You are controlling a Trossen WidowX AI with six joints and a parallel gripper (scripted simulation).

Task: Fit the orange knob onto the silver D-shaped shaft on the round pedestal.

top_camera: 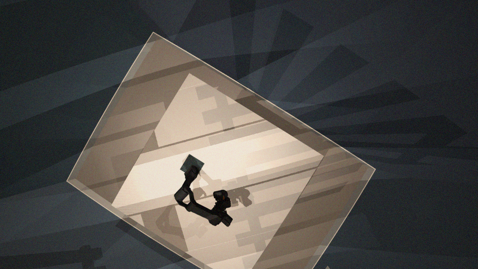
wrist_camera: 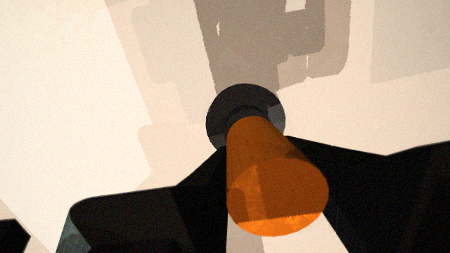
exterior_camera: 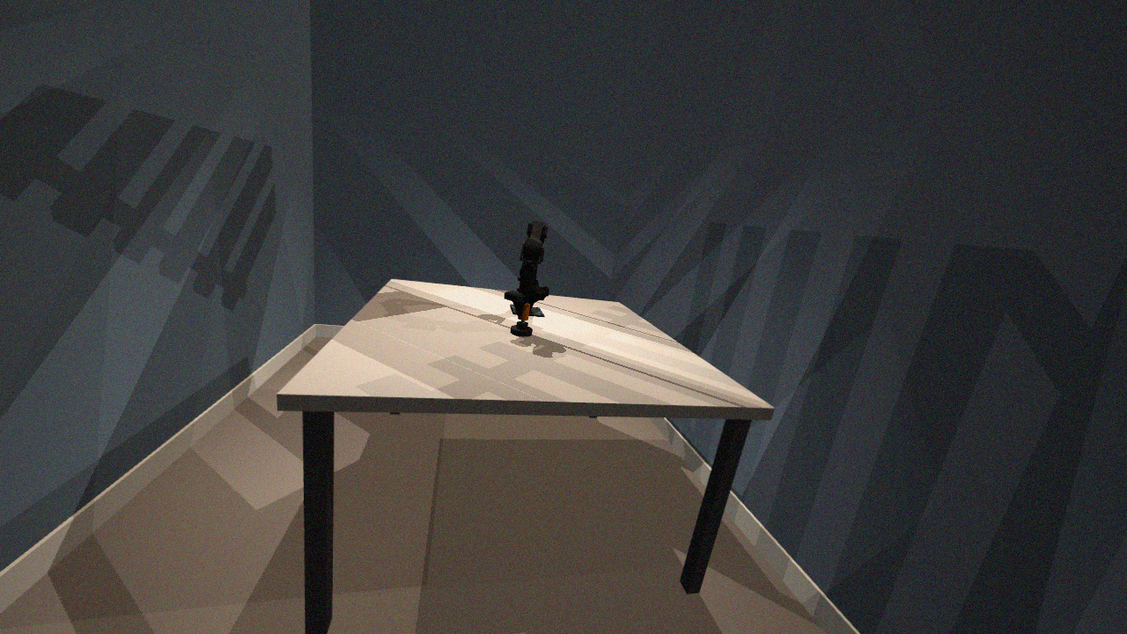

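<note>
My gripper tip is now 3 cm below the orange knob. The rest, counted from my gripper tip: round pedestal (4 cm below).
</note>
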